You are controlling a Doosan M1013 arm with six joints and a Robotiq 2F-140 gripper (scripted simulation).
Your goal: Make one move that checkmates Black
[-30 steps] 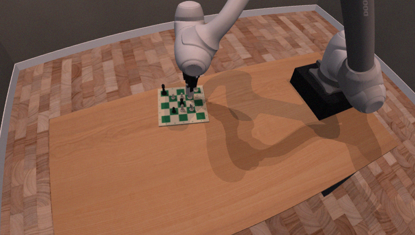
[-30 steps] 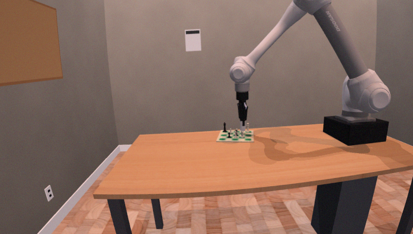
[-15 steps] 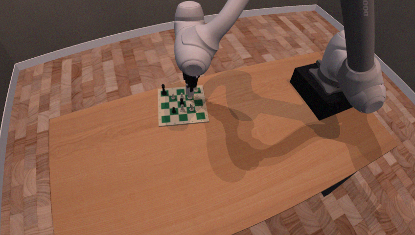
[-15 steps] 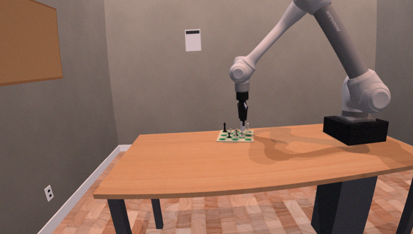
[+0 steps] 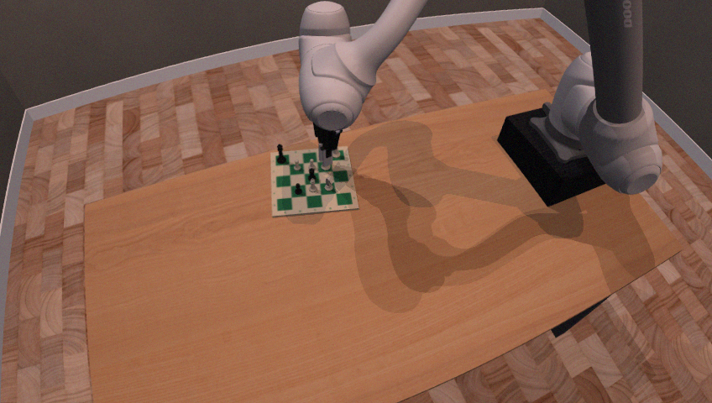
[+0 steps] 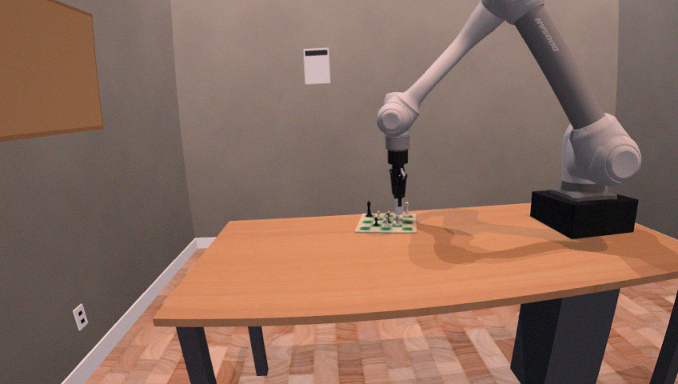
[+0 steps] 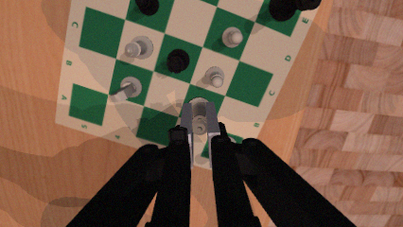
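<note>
My gripper is now 40 mm to the left of the tall white piece, 40 mm past it and 20 mm above it. From my hand the other things lie so: black pawn: 90 mm ahead, 60 mm to the left, 40 mm below; then small white piece: 30 mm below; then board: 60 mm below, 50 mm ahead, 30 mm to the left.
</note>
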